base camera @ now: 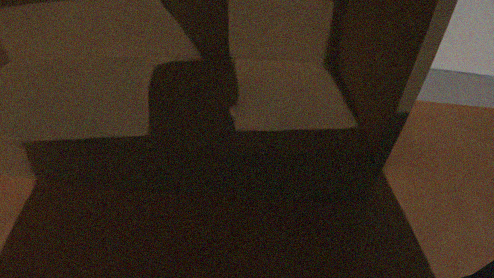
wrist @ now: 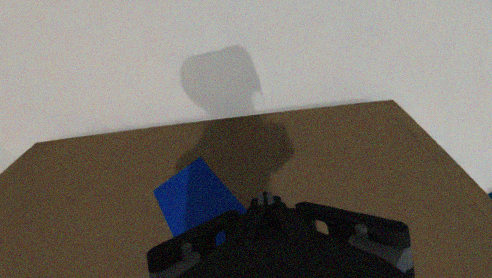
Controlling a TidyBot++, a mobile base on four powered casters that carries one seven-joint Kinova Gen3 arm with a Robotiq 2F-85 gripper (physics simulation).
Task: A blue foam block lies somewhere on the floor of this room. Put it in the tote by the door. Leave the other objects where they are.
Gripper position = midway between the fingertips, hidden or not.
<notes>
In view: my gripper (wrist: 265, 201), a blue foam block (wrist: 195, 195) and a brown bookshelf (base camera: 292, 107).
The brown bookshelf shows as well in the wrist view (wrist: 89, 199).
</notes>
